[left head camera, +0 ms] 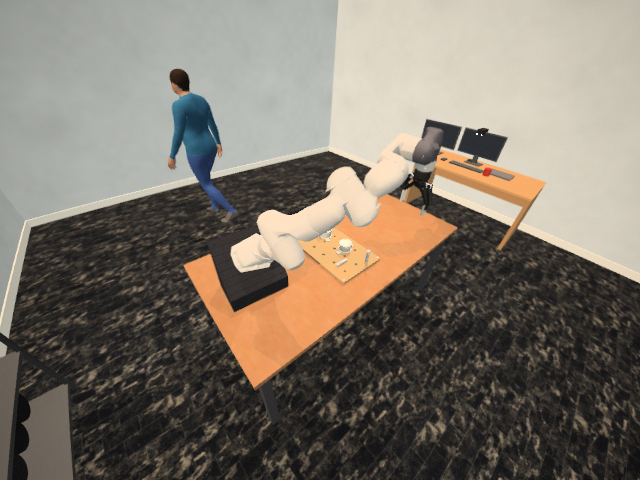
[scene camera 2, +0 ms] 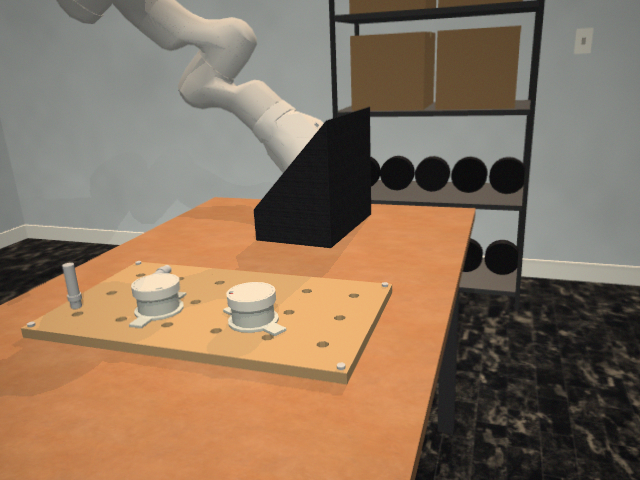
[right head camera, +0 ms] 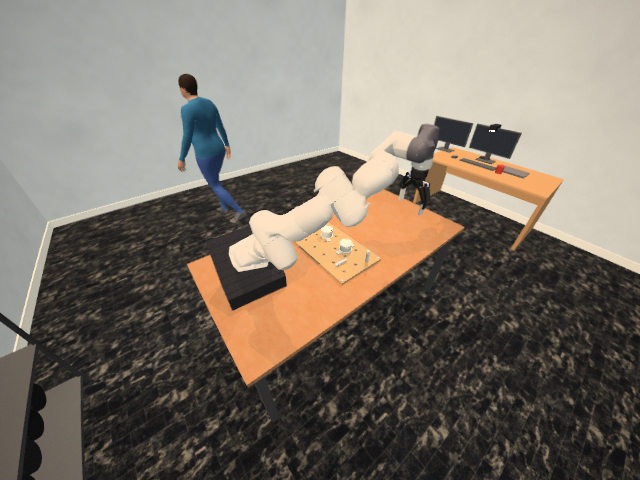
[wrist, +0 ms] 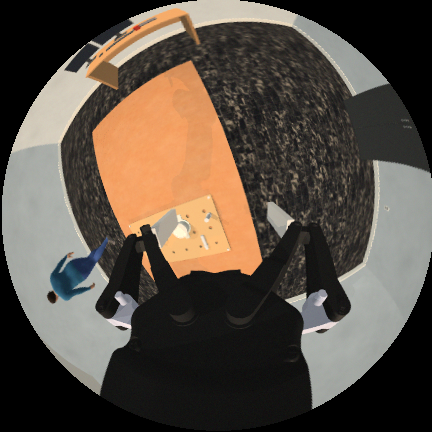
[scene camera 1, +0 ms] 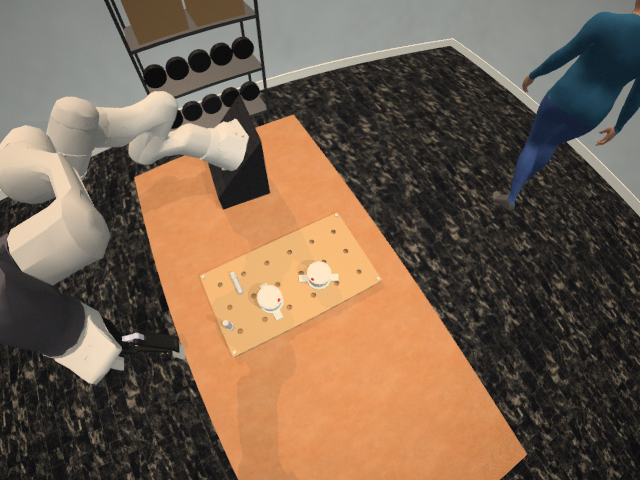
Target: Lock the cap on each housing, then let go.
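Two round white caps sit level on two grey-white housings with side tabs, on a tan board with holes. The left cap is on the left housing; the right cap is on the right housing. Each cap has a red dot. I cannot tell whether either is locked. My gripper is open and empty, high up and away from both caps. In the wrist view its left finger hides part of the board.
A grey peg stands upright near the board's corner; another peg lies on the board. The black arm mount stands behind the board on the table. A person is on the floor beyond.
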